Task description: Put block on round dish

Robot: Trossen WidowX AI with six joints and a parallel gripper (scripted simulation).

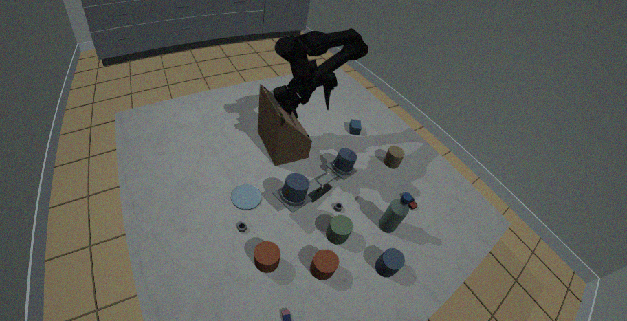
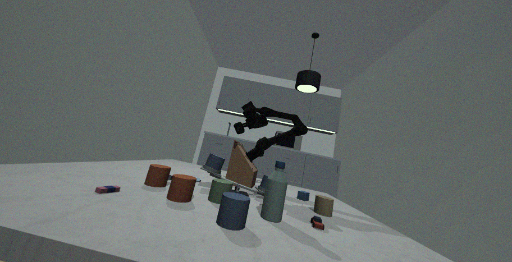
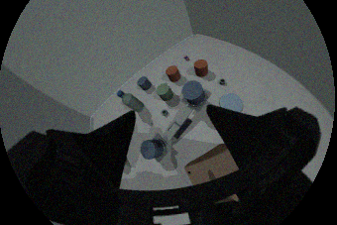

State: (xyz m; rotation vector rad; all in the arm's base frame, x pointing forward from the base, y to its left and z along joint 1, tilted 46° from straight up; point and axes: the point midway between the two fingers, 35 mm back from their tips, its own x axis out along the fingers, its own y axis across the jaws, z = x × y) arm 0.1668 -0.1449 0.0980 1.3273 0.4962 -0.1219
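My gripper tip is 50 mm short of the grey-blue block, 160 mm to the right of it and 240 mm above it. The rest, counted from my gripper tip: small balance (80 mm ahead, 20 mm to the left, 260 mm below); green cylinder (240 mm ahead, 10 mm to the right, 250 mm below); round dish (210 mm to the right, 280 mm below).
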